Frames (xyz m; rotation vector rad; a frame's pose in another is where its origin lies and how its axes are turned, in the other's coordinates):
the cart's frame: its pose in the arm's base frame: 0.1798 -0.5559 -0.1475 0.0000 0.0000 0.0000
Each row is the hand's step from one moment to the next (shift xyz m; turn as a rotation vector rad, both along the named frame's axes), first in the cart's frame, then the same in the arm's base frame.
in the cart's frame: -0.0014 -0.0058 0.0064 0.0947 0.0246 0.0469
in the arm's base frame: -0.0014 -0.0058 0.0064 0.0947 0.0246 0.0469
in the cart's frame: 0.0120 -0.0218 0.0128 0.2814 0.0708 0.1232
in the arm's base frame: 0.0120 -0.0218 0.0128 0.2814 0.0708 0.1232
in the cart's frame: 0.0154 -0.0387 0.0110 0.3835 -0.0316 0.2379
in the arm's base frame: 0.0154 -0.0387 0.0110 0.3835 -0.0316 0.2379
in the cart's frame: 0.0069 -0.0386 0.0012 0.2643 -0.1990 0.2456
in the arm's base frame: 0.0069 -0.0386 0.0012 0.2643 -0.1990 0.2456
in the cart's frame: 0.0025 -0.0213 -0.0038 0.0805 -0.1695 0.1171
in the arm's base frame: 0.0025 -0.0213 -0.0038 0.0805 -0.1695 0.1171
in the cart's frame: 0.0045 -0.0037 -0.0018 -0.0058 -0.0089 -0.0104
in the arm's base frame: 0.0045 -0.0037 -0.0018 -0.0058 -0.0089 -0.0104
